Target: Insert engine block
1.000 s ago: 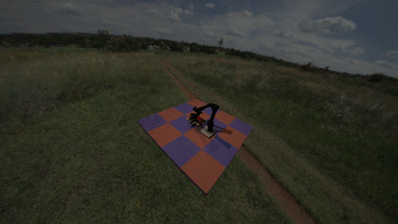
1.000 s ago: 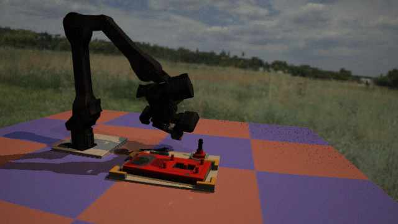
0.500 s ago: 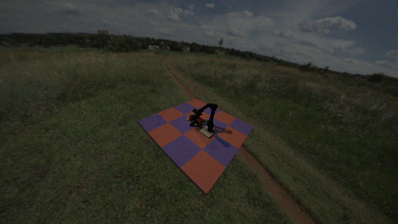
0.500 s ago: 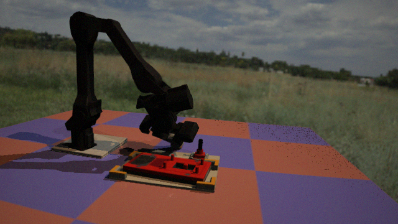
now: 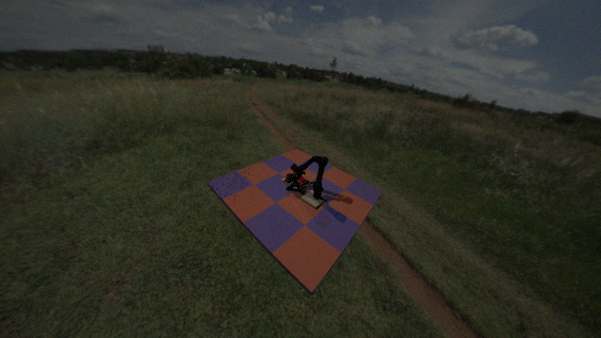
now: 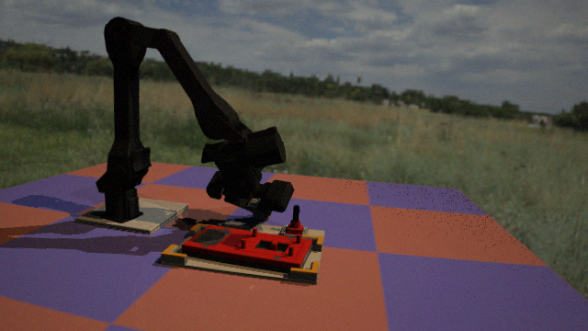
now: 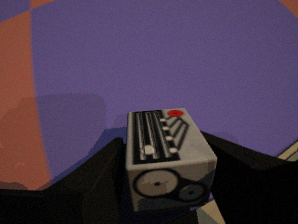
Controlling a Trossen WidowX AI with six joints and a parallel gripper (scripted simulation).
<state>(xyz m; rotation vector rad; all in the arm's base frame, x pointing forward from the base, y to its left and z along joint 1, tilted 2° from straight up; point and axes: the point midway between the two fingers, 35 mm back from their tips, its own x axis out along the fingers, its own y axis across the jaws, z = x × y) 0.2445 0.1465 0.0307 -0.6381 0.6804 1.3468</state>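
The engine block is 1 cm behind my gripper tip and 1 cm to the right of it. Also, from my gripper tip: black lever post 10 cm ahead, 6 cm to the right, 2 cm above; tan fixture plate 6 cm ahead, 16 cm to the right, 1 cm below.
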